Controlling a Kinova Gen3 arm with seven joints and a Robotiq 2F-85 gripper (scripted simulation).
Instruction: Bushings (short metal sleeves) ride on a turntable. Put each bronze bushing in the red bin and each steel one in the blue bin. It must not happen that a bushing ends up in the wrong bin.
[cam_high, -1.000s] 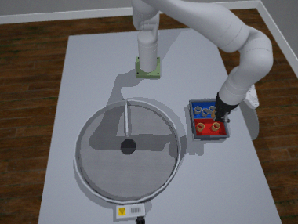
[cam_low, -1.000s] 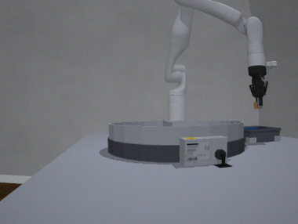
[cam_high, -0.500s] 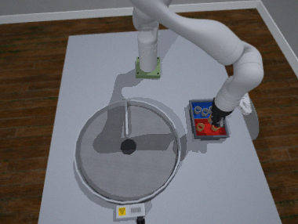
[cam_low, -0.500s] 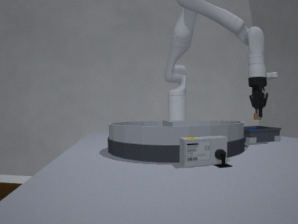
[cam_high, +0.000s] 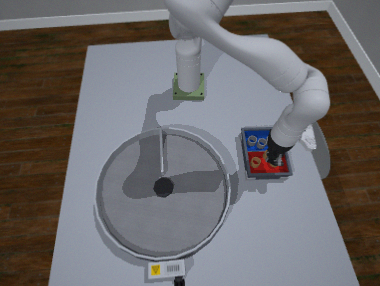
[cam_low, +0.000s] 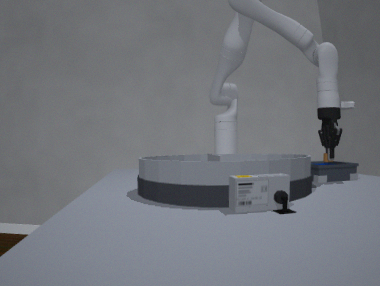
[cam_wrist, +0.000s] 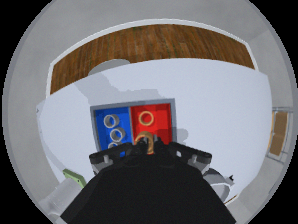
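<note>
The bin lies 5 cm below my hand and 4 cm behind it. The rest, counted from my hand: round grey turntable 35 cm to the right, 11 cm ahead, 3 cm below.
</note>
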